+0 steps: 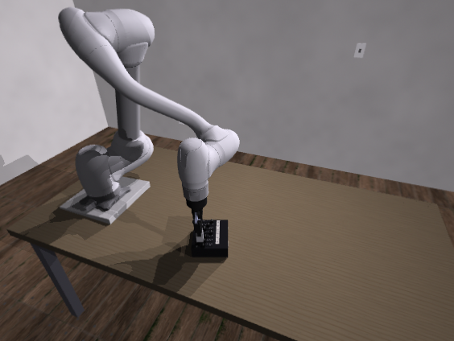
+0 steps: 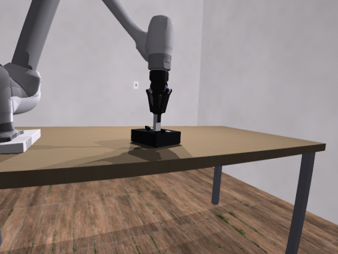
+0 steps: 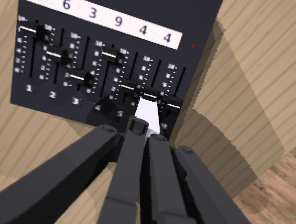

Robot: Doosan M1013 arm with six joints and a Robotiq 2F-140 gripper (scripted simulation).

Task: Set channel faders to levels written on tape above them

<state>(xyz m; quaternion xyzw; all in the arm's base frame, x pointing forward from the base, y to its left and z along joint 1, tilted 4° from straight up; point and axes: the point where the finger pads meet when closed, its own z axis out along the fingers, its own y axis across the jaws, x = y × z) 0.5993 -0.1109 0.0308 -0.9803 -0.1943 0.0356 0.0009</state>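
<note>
Right now the channel 6 fader cap is 3 cm below my hand, 2 cm ahead of it and 1 cm to the left of it. Round my hand: channel 5 fader cap 3 cm to the left, 3 cm below, 1 cm ahead; then master fader cap 3 cm below, 2 cm to the right, 2 cm ahead; then channel 4 fader cap 6 cm to the left, 3 cm below, 2 cm ahead.
</note>
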